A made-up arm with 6 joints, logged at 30 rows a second.
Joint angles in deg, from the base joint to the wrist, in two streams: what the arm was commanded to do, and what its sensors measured. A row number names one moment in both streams.
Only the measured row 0 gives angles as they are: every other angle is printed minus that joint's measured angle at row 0.
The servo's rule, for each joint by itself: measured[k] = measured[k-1] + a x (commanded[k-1-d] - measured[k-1]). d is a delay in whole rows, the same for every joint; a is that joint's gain. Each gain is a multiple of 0.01, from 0.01 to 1. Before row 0 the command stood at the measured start. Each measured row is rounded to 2 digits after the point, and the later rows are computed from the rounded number. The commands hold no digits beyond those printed.
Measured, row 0: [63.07 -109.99 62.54 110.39 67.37 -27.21]
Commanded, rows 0 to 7: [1.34 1.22 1.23 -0.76 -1.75 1.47]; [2.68 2.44 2.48 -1.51 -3.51 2.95]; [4.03 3.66 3.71 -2.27 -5.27 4.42]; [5.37 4.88 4.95 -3.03 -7.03 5.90]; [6.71 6.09 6.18 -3.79 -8.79 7.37]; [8.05 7.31 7.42 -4.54 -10.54 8.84]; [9.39 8.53 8.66 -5.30 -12.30 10.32]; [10.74 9.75 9.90 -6.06 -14.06 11.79]
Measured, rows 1 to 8: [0.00 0.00 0.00 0.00 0.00 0.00]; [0.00 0.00 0.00 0.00 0.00 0.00]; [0.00 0.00 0.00 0.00 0.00 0.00]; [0.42 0.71 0.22 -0.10 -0.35 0.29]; [1.12 1.71 0.63 -0.28 -0.98 0.82]; [2.02 2.84 1.18 -0.54 -1.84 1.54]; [3.06 4.02 1.86 -0.86 -2.88 2.41]; [4.19 5.22 2.64 -1.24 -4.06 3.40]
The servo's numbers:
d 3
a 0.31 0.58 0.18 0.13 0.20 0.20

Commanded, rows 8 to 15: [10.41 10.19 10.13 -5.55 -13.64 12.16]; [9.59 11.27 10.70 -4.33 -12.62 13.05]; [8.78 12.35 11.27 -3.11 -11.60 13.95]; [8.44 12.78 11.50 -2.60 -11.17 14.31]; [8.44 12.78 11.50 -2.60 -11.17 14.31]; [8.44 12.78 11.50 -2.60 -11.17 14.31]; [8.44 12.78 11.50 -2.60 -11.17 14.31]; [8.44 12.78 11.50 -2.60 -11.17 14.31]
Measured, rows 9 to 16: [5.39 6.43 3.50 -1.67 -5.36 4.49]; [6.63 7.65 4.43 -2.14 -6.75 5.66]; [7.90 8.87 5.41 -2.65 -8.21 6.89]; [8.68 9.64 6.26 -3.03 -9.30 7.94]; [8.96 10.59 7.06 -3.20 -9.96 8.96]; [8.90 11.61 7.82 -3.19 -10.29 9.96]; [8.76 12.29 8.48 -3.11 -10.47 10.83]; [8.66 12.57 9.02 -3.04 -10.61 11.53]
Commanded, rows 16 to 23: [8.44 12.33 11.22 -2.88 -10.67 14.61]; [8.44 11.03 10.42 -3.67 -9.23 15.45]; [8.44 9.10 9.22 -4.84 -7.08 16.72]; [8.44 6.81 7.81 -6.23 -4.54 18.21]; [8.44 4.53 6.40 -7.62 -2.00 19.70]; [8.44 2.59 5.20 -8.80 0.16 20.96]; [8.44 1.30 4.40 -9.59 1.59 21.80]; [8.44 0.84 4.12 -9.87 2.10 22.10]
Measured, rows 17 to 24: [8.59 12.69 9.47 -2.98 -10.72 12.09]; [8.54 12.74 9.84 -2.93 -10.81 12.53]; [8.51 12.76 10.14 -2.89 -10.88 12.89]; [8.49 12.51 10.33 -2.89 -10.84 13.23]; [8.47 11.65 10.35 -2.99 -10.52 13.67]; [8.46 10.17 10.15 -3.23 -9.83 14.28]; [8.45 8.22 9.73 -3.62 -8.77 15.07]; [8.45 6.08 9.13 -4.14 -7.42 16.00]
